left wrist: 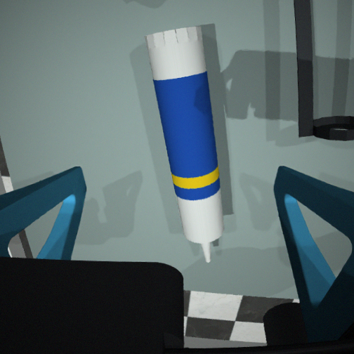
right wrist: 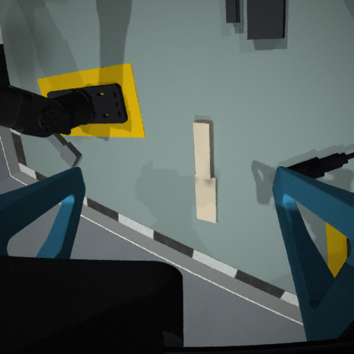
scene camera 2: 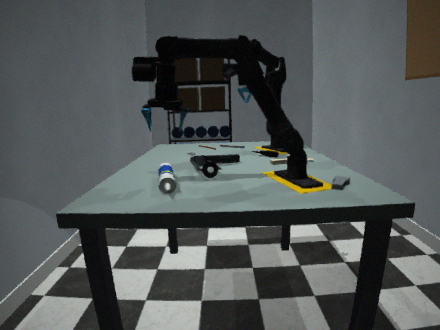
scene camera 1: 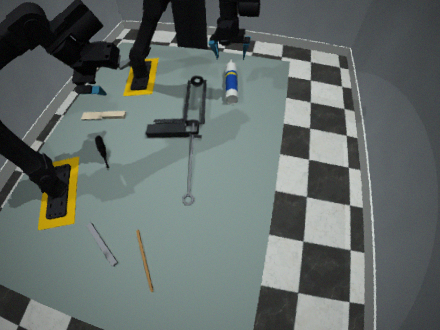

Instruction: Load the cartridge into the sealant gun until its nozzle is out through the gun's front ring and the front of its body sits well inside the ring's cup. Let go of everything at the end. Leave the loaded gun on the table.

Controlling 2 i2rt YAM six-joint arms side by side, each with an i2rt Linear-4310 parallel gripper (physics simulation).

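Places are measured from the left arm's base along level axes (x back, y left, z down), in metres.
Pixels of known places: left gripper, fingertip midpoint: (scene camera 2: 165, 131) (scene camera 1: 230, 58); right gripper, fingertip midpoint: (scene camera 2: 248, 97) (scene camera 1: 107, 78); left arm's base, origin of the base link: (scene camera 2: 296, 179) (scene camera 1: 141, 75); right arm's base, origin of the base link: (scene camera 2: 276, 149) (scene camera 1: 59, 191).
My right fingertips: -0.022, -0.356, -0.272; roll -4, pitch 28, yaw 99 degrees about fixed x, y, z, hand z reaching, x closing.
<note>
Ahead of a thing's pixels: the offset from my right fingertips to its top centre, as dx, dy, dz. "pt": to the spot under its first point.
The white cartridge {-0.383, +0.271, +0.223} (scene camera 1: 231, 84) (scene camera 2: 166, 172) (left wrist: 186, 125) with blue label lies on the table beside the gun's frame. Its nozzle {pt -0.389, +0.348, +0.222} (scene camera 1: 231, 62) (left wrist: 207, 252) points to the back in scene camera 1. The black sealant gun has an empty frame ending in its front ring {pt -0.240, +0.250, +0.224} (scene camera 1: 197, 80) (scene camera 2: 210, 170), a handle {pt -0.143, -0.009, +0.240} (scene camera 1: 170, 130) (right wrist: 266, 20) lying to one side, and a thin rod {-0.217, -0.110, +0.246} (scene camera 1: 190, 165) extending backward. My left gripper (scene camera 1: 230, 57) (scene camera 2: 166, 129) (left wrist: 179, 176) is open above the table, its fingers on either side of the cartridge in the wrist view. My right gripper (right wrist: 178, 177) is open and empty, high above a wooden piece.
The pale wooden piece {+0.149, +0.114, +0.256} (scene camera 1: 103, 115) (right wrist: 204, 170), a black screwdriver {+0.105, -0.075, +0.245} (scene camera 1: 101, 146), a grey bar {+0.051, -0.399, +0.262} (scene camera 1: 103, 245) and a thin wooden stick {-0.084, -0.446, +0.265} (scene camera 1: 144, 261) lie on the table. A grey block {+0.109, +0.463, +0.257} (scene camera 2: 341, 182) lies by the left arm's yellow base plate (scene camera 2: 315, 187) (right wrist: 135, 100).
</note>
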